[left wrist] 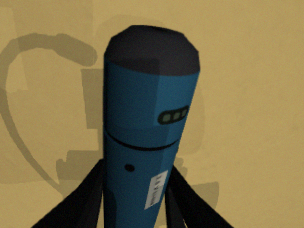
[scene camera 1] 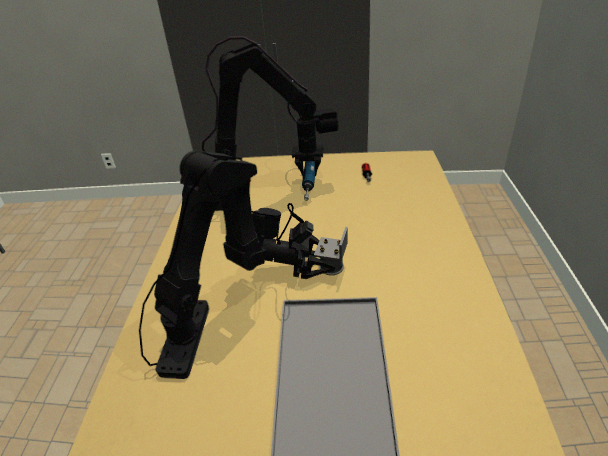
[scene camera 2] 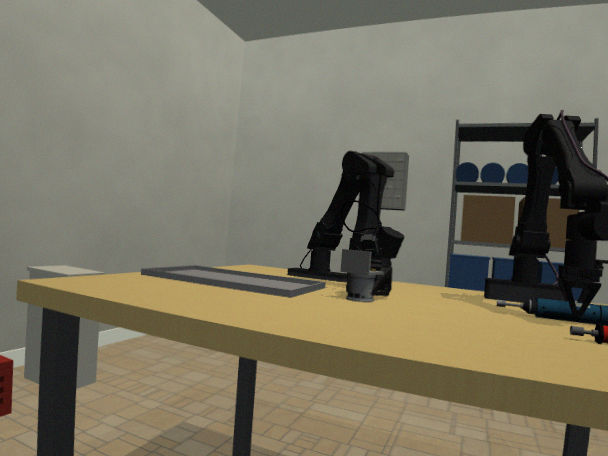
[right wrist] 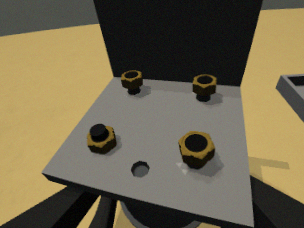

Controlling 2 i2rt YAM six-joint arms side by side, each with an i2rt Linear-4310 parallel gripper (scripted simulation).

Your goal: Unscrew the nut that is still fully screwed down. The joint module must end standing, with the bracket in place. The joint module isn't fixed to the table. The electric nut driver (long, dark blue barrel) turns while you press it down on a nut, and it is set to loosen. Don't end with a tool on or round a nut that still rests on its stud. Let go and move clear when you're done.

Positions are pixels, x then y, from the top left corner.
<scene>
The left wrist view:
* left gripper: 136, 167
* electric nut driver: 150, 73
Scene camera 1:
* left gripper: 309, 175
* right gripper: 334, 260
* grey tray: 332, 384
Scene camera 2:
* left gripper: 575, 315
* grey tray: 289, 287
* joint module: 360, 286
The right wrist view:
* right gripper: 163, 159
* bracket: 170, 50
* nut: 196, 148
</scene>
